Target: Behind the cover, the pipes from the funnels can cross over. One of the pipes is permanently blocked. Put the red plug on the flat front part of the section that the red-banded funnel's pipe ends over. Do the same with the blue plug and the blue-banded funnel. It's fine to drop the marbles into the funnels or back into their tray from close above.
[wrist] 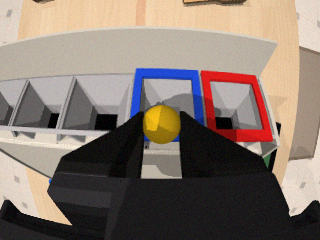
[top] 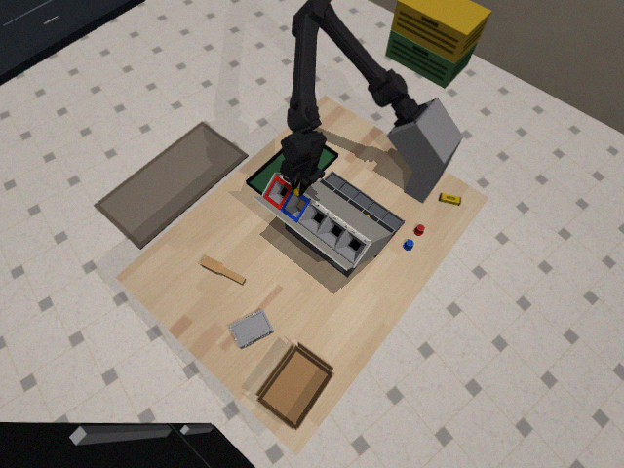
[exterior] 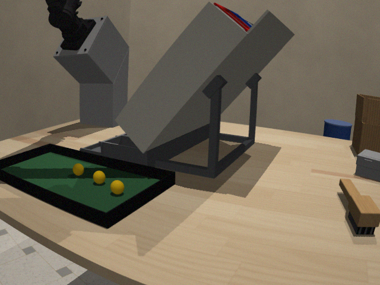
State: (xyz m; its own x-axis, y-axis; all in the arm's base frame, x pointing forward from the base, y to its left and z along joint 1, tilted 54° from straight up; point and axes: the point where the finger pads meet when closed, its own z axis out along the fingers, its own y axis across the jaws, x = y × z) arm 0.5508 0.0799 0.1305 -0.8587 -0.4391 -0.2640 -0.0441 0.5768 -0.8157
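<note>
Right now the blue band is 8 cm below my hand, 1 cm to the right of it and 1 cm ahead of it. Round my hand: sloped grey cover (19 cm below, 14 cm behind, 7 cm to the left); then grey box (37 cm below, 36 cm ahead, 10 cm to the left); then green marble tray (39 cm below, 27 cm to the right, 26 cm behind).
</note>
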